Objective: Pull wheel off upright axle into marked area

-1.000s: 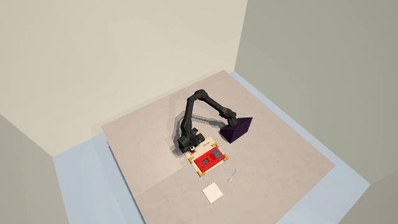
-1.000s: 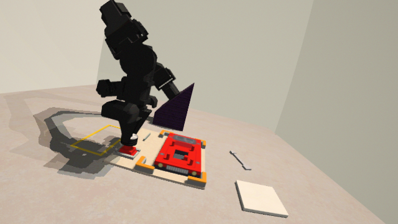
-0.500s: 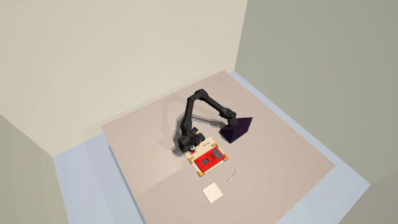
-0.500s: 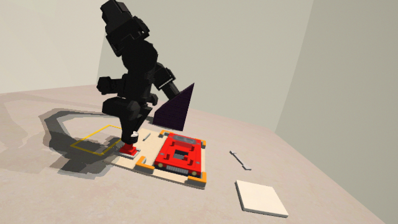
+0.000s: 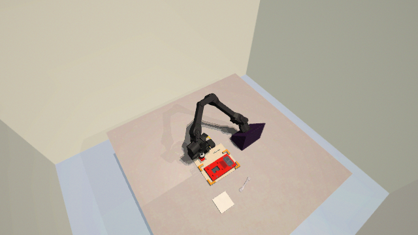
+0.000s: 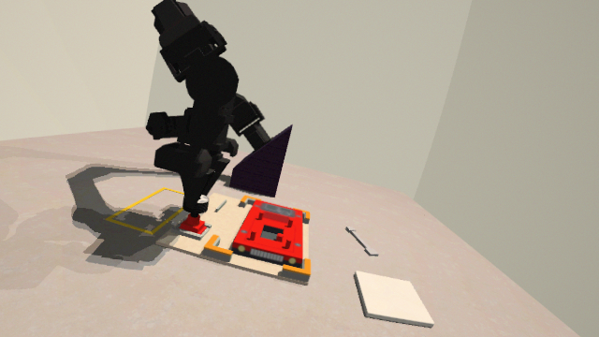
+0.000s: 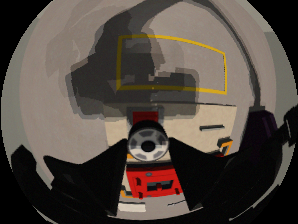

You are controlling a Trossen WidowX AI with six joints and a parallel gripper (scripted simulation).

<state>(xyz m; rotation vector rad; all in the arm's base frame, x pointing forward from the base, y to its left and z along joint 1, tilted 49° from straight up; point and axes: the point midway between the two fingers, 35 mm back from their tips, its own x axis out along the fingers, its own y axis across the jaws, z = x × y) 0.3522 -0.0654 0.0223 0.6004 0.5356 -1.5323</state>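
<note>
The wheel is right at my gripper tip. Round my gripper tip: grey wrench: 11 cm behind, 32 cm to the left, 5 cm below; then black upright axle: 2 cm below; then square plate: 7 cm ahead, 32 cm to the left, 5 cm below.
</note>
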